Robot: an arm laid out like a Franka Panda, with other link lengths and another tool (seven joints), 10 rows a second.
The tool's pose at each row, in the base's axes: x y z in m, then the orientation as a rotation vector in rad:
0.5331, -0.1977, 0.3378, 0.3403, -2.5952, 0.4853
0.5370, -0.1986, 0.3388, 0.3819, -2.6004, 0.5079
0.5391, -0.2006, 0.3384, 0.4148, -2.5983, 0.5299
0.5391, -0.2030, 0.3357, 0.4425, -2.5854, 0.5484
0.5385, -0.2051, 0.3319, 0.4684, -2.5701, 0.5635
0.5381, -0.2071, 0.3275, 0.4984, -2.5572, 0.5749
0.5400, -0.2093, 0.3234, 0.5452, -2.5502, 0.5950
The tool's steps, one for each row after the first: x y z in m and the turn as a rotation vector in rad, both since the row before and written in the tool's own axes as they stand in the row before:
-0.0027, -0.0023, -0.0021, 0.0237, -0.0162, -0.0220
-0.0016, -0.0024, 0.0003, 0.0217, -0.0076, -0.0180
-0.0008, -0.0013, 0.0033, 0.0185, 0.0038, -0.0180
-0.0009, -0.0004, 0.0043, 0.0159, 0.0063, -0.0182
-0.0014, -0.0002, 0.0046, 0.0141, 0.0027, -0.0209
-0.0031, -0.0014, 0.0036, 0.0237, -0.0087, -0.0280

